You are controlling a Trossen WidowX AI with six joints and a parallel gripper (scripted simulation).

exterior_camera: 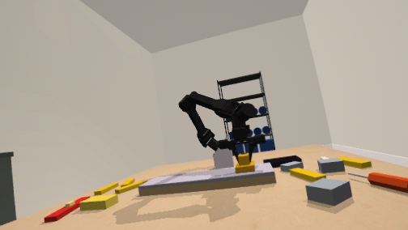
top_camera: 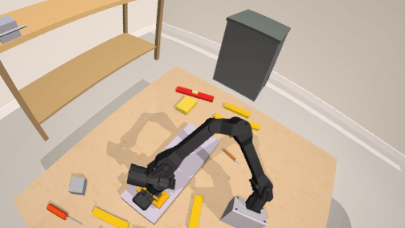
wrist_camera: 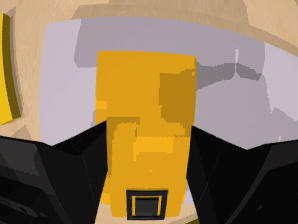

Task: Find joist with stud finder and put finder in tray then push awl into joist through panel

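Right now my gripper tip is 200 mm past the dark tray, 190 mm to the right of it and 50 mm above it. Round my gripper tip: awl 360 mm to the right, 260 mm behind, 60 mm below; yellow pad 550 mm to the right, 100 mm ahead, 50 mm below; yellow stud finder 20 mm behind, 20 mm above.
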